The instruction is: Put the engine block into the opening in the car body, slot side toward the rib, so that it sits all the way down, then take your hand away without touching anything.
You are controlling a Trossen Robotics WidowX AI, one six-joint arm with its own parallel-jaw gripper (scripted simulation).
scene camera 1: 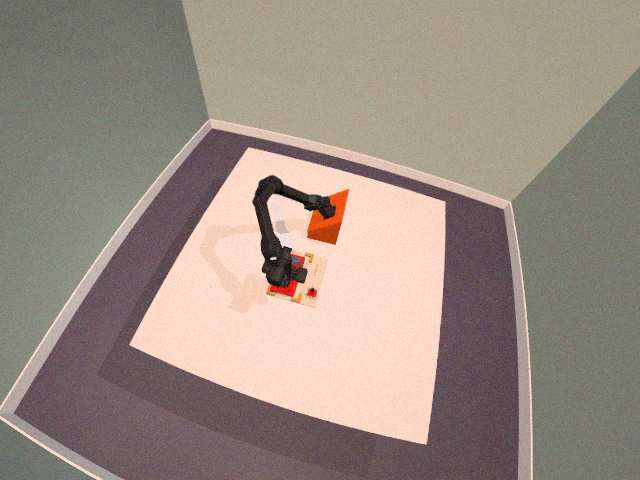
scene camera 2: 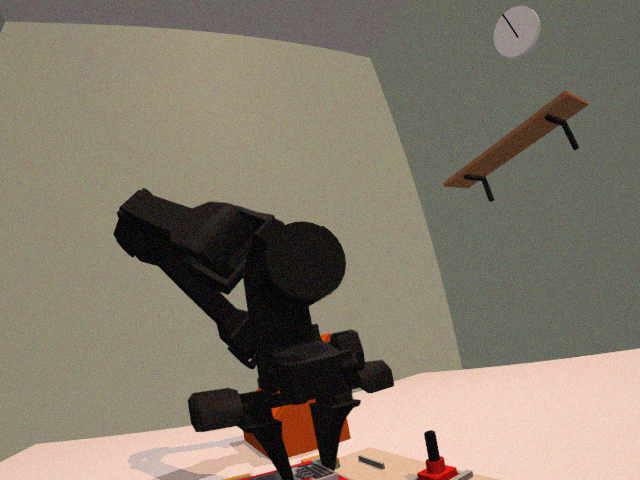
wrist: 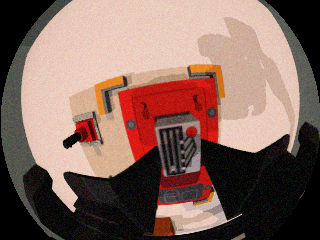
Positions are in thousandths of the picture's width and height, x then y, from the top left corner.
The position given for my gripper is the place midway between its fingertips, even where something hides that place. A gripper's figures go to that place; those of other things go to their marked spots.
Labels:
My gripper (wrist: 561, 615) is 0.10 m from the lens. A grey engine block (wrist: 561, 573) is 0.09 m from the lens.

